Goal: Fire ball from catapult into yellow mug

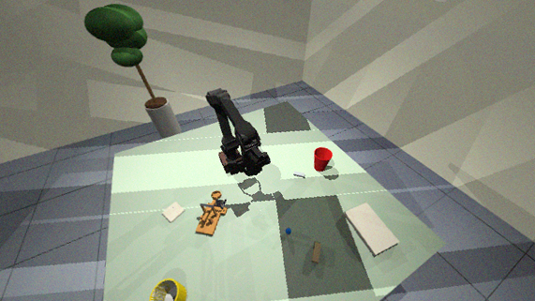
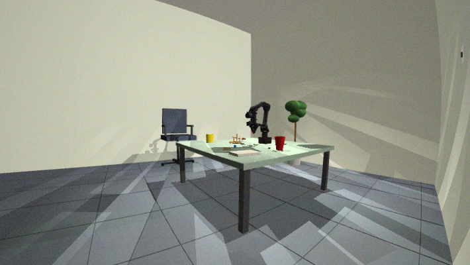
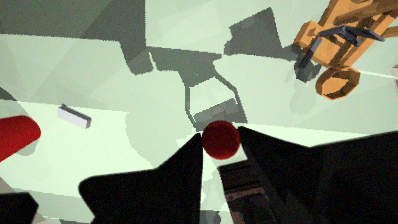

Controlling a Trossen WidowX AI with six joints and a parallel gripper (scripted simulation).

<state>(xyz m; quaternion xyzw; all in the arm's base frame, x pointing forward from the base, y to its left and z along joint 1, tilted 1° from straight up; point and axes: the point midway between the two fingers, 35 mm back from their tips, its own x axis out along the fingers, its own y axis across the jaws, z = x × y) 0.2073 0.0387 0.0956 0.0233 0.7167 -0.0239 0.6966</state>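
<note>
Now: the orange catapult 20 cm to the right of my gripper tip, 8 cm below it and 4 cm ahead of it. From my gripper tip the other things lie so: small grey piece: 27 cm to the left, 13 cm below, 3 cm ahead; blue ball: 28 cm ahead, 12 cm below, 6 cm to the left; red ball: 1 cm above.
</note>
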